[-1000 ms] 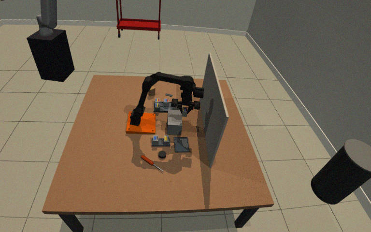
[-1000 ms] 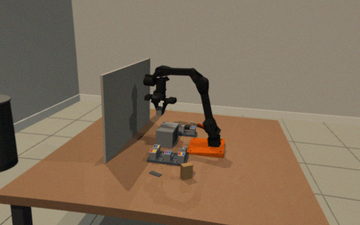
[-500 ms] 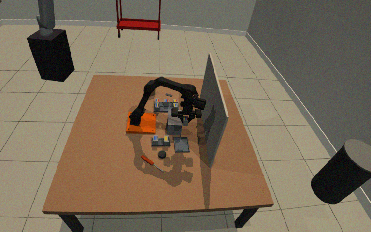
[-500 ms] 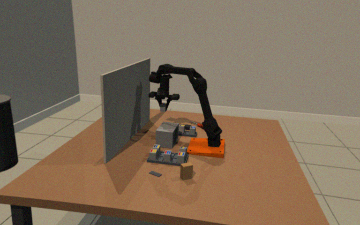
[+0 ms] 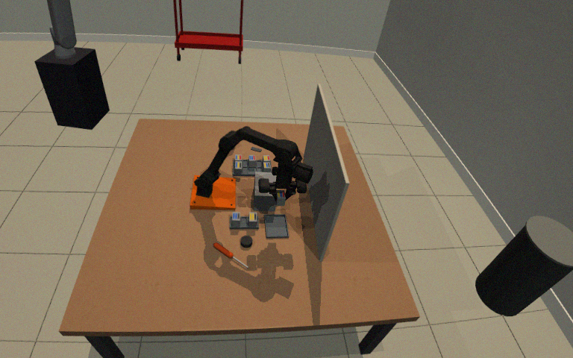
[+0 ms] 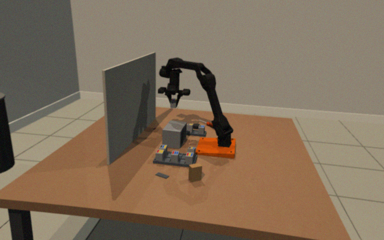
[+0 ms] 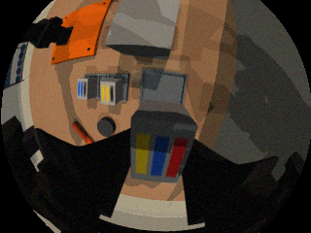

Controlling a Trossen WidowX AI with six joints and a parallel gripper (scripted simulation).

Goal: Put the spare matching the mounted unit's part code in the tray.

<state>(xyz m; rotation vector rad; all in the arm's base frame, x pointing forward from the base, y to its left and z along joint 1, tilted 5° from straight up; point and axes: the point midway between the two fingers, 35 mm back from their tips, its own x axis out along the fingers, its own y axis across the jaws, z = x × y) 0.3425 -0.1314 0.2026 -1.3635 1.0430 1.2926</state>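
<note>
Now: the dark grey tray 160 mm below my gripper tip. The rest, counted from my gripper tip: grey mounted unit: 170 mm to the left, 120 mm below, 70 mm behind; black puck: 160 mm below, 120 mm behind, 110 mm to the right; grey spare: 20 mm above.
</note>
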